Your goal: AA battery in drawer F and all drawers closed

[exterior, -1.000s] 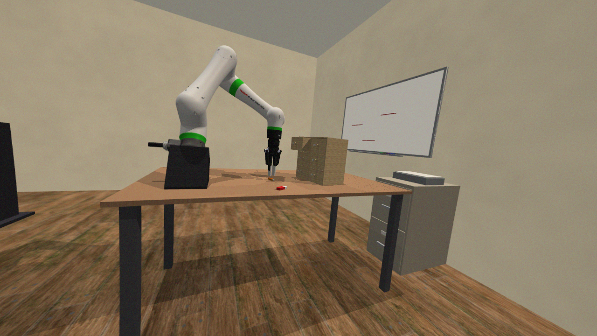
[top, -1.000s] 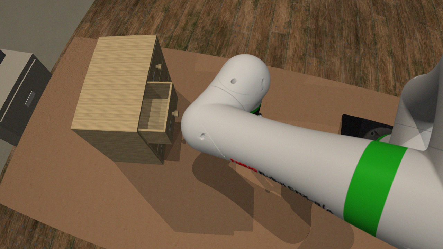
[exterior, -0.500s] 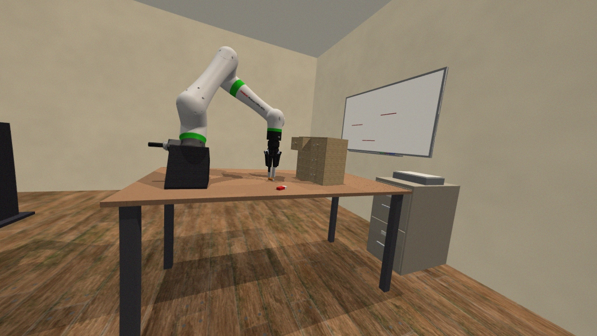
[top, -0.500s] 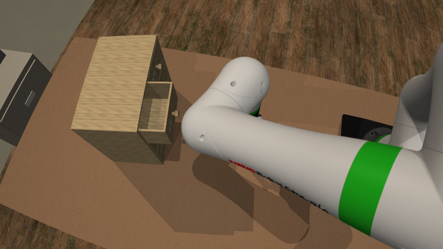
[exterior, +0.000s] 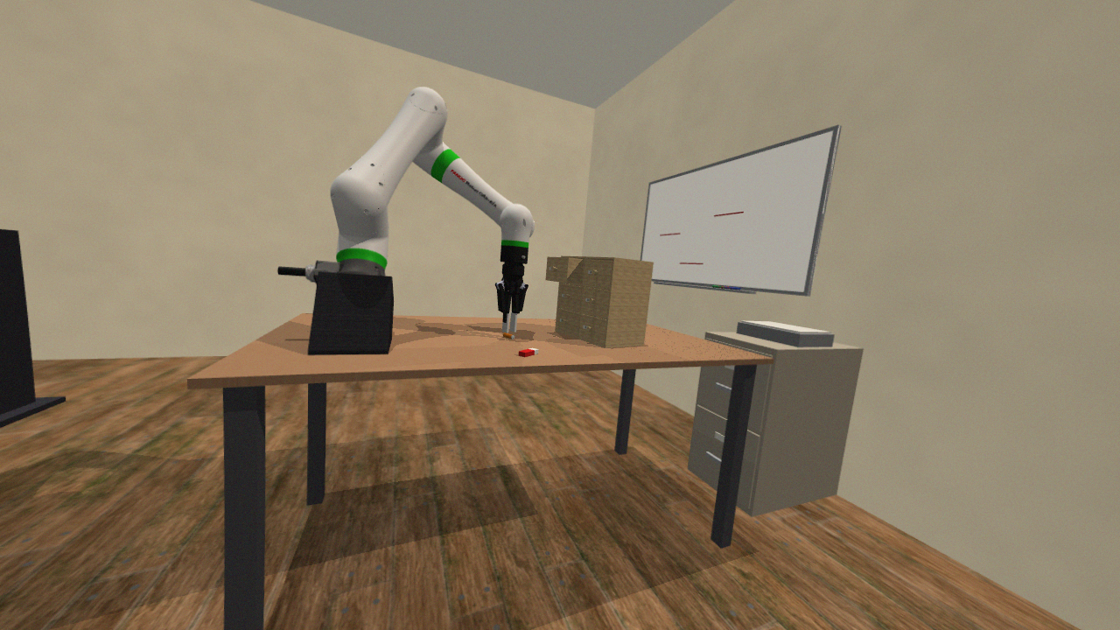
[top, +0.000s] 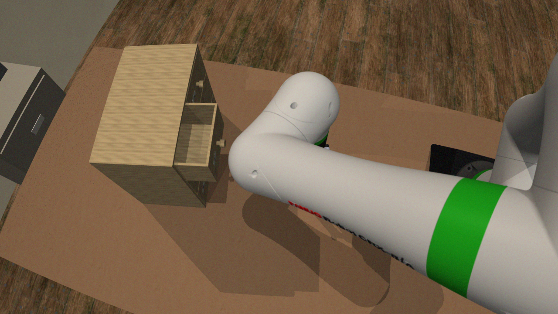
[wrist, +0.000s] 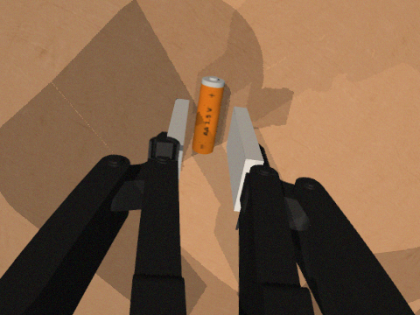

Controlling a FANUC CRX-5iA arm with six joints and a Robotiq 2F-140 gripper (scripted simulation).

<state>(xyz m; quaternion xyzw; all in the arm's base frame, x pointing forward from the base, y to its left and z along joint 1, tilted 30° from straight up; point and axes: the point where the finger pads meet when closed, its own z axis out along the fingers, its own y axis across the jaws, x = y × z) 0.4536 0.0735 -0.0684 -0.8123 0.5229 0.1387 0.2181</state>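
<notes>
The orange AA battery is 5 cm below my hand. The rest, counted from my hand: eraser (23 cm to the right, 5 cm below); drawer (26 cm ahead, 7 cm to the left, 18 cm above).
</notes>
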